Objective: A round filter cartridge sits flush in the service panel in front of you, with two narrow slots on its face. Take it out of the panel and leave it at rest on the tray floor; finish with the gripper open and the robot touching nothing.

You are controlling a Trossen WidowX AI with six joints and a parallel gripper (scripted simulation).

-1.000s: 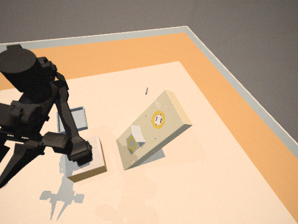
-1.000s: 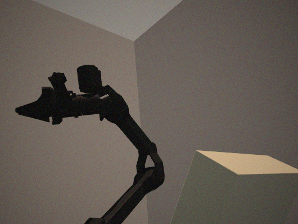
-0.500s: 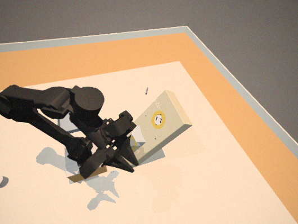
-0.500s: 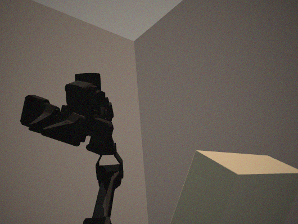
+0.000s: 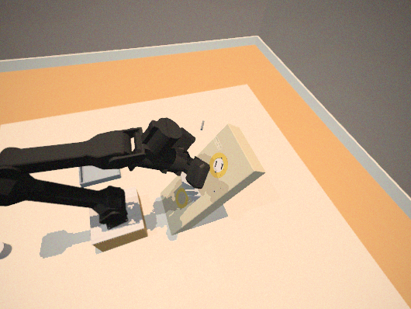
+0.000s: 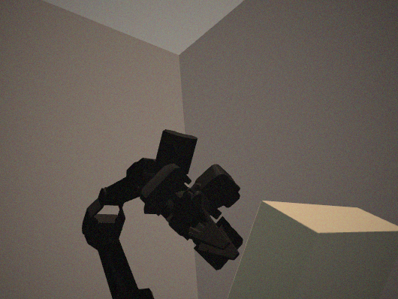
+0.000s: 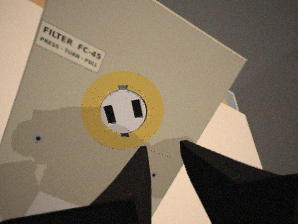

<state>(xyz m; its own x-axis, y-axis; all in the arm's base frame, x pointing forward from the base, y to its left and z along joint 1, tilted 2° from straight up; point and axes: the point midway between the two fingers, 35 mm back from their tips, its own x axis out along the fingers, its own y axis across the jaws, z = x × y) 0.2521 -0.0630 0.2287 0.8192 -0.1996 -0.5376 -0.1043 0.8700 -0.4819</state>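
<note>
My gripper tip is 70 mm short of the pale round cartridge, 50 mm above it and 10 mm to the right of it. Round my gripper tip: grey-blue tray 350 mm to the left, 300 mm below, 300 mm behind; dark piece 390 mm to the left, 310 mm below, 220 mm ahead; service panel 130 mm below, 20 mm to the left, 20 mm ahead.
</note>
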